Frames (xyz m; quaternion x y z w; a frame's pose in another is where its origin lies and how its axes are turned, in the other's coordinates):
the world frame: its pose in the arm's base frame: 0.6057 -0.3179 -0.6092 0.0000 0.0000 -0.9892 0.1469
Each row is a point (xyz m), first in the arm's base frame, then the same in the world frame.
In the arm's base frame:
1: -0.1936 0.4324 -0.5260
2: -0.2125 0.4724 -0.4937
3: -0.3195 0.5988 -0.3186
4: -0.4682 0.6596 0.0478
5: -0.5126 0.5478 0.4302
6: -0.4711 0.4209 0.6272
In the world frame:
1: 0.5468 -0.9502 0.0832
2: 0.5532 -0.9940 0.1155
3: 0.6189 -1.1460 0.2906
4: 0.7435 -1.2474 0.6570
5: 0.8185 -1.1533 1.0394
6: 0.8156 -1.0198 1.2364

